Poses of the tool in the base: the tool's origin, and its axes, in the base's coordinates. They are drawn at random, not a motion.
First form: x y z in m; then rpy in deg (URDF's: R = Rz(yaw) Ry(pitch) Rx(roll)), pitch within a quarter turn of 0, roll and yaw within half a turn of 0.
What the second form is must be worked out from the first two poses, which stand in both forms.
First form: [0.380 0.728 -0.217 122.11 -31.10 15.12]
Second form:
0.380 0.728 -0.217
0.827 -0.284 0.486
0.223 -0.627 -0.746
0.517 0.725 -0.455

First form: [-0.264 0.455 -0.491 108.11 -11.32 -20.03]
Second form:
-0.264 0.455 -0.491
0.921 -0.282 -0.268
-0.336 -0.228 -0.914
0.196 0.932 -0.305

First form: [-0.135 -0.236 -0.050 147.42 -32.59 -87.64]
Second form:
-0.135 -0.236 -0.050
0.035 -0.854 -0.519
-0.842 0.255 -0.476
0.539 0.454 -0.710

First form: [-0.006 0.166 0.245 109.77 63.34 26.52]
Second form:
-0.006 0.166 0.245
0.401 0.904 0.150
0.200 0.073 -0.977
-0.894 0.422 -0.152

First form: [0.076 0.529 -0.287 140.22 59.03 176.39]
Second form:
0.076 0.529 -0.287
-0.514 -0.499 0.698
0.032 0.802 0.597
-0.857 0.329 -0.395

